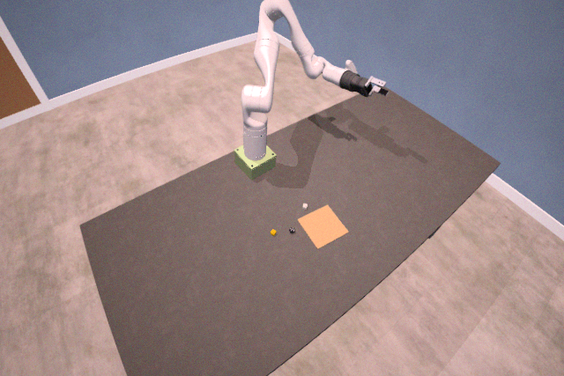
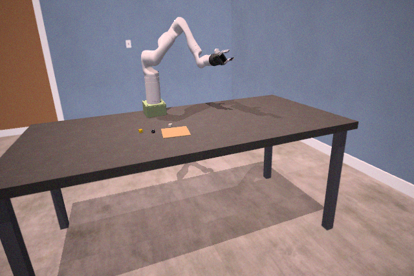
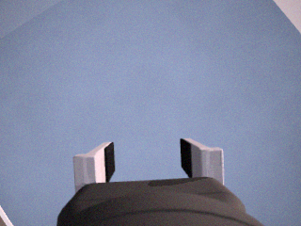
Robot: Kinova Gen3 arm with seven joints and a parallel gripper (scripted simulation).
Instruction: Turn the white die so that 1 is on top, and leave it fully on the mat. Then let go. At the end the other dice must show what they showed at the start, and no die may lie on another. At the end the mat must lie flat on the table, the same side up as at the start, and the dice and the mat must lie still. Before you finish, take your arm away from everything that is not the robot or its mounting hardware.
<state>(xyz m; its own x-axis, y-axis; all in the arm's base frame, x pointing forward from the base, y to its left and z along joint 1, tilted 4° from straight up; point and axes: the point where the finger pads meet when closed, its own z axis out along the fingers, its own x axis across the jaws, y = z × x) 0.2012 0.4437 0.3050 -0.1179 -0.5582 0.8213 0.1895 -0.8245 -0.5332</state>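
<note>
My gripper is now 130 mm short of the black die, 510 mm to the left of it and 360 mm above it. The rest, counted from my hand: orange mat: 180 mm ahead, 400 mm to the right, 370 mm below; then white die: 80 mm ahead, 410 mm to the right, 360 mm below; then yellow die: 100 mm ahead, 580 mm to the right, 360 mm below.
</note>
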